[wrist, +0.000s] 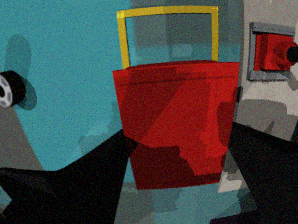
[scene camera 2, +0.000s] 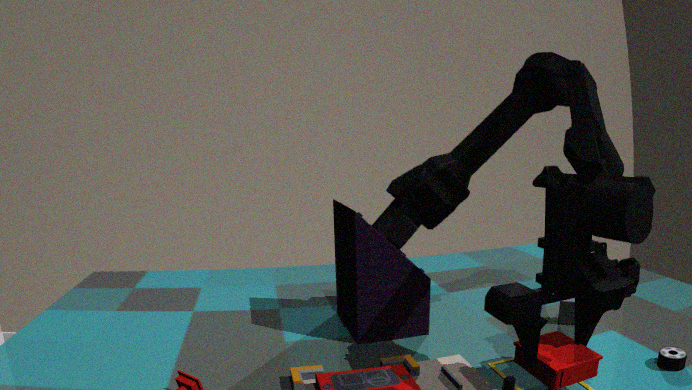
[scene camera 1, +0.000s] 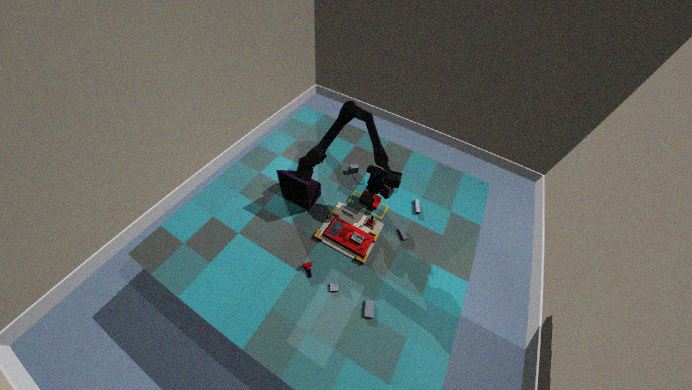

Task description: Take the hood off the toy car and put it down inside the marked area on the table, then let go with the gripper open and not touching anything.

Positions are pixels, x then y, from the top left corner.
Labels:
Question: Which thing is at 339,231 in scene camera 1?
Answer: A toy car.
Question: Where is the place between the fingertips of the gripper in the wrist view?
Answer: At 176,129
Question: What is the gripper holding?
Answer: A hood.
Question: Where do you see a hood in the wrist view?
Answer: At 177,116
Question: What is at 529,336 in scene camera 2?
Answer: The gripper.

